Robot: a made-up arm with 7 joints. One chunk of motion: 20 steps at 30 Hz.
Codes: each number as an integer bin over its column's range. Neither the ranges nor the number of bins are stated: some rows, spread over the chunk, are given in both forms.
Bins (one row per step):
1: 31 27 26 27 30 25
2: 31 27 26 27 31 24
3: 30 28 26 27 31 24
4: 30 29 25 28 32 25
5: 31 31 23 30 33 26
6: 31 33 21 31 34 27
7: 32 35 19 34 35 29
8: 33 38 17 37 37 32
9: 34 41 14 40 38 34
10: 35 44 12 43 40 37
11: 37 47 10 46 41 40
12: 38 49 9 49 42 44
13: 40 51 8 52 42 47
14: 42 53 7 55 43 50
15: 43 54 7 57 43 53
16: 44 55 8 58 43 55
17: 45 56 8 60 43 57
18: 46 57 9 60 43 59
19: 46 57 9 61 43 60
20: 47 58 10 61 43 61
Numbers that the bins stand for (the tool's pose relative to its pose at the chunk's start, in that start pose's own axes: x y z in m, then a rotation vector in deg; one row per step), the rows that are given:
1: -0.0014 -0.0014 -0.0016 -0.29 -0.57 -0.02
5: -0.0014 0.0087 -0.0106 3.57 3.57 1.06
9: 0.0371 0.0341 -0.0378 16.43 10.48 9.70
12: 0.0886 0.0544 -0.0529 28.00 16.00 20.49
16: 0.1657 0.0697 -0.0559 39.57 17.38 32.37
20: 0.2043 0.0773 -0.0498 43.43 17.38 38.84
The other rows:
2: -0.0014 -0.0014 -0.0016 -0.29 0.81 -1.10
3: -0.0143 0.0011 -0.0016 -0.29 0.81 -1.10
4: -0.0143 0.0037 -0.0046 1.00 2.19 -0.02
6: -0.0014 0.0138 -0.0167 4.86 4.95 2.14
7: 0.0114 0.0189 -0.0227 8.71 6.33 4.30
8: 0.0243 0.0265 -0.0287 12.57 9.10 7.54
10: 0.0500 0.0417 -0.0438 20.29 13.24 12.94
11: 0.0757 0.0494 -0.0498 24.14 14.62 16.17
13: 0.1143 0.0595 -0.0559 31.86 16.00 23.73
14: 0.1400 0.0646 -0.0589 35.71 17.38 26.97
15: 0.1529 0.0671 -0.0589 38.29 17.38 30.21
17: 0.1786 0.0722 -0.0559 42.14 17.38 34.52
18: 0.1914 0.0748 -0.0529 42.14 17.38 36.68
19: 0.1914 0.0748 -0.0529 43.43 17.38 37.76

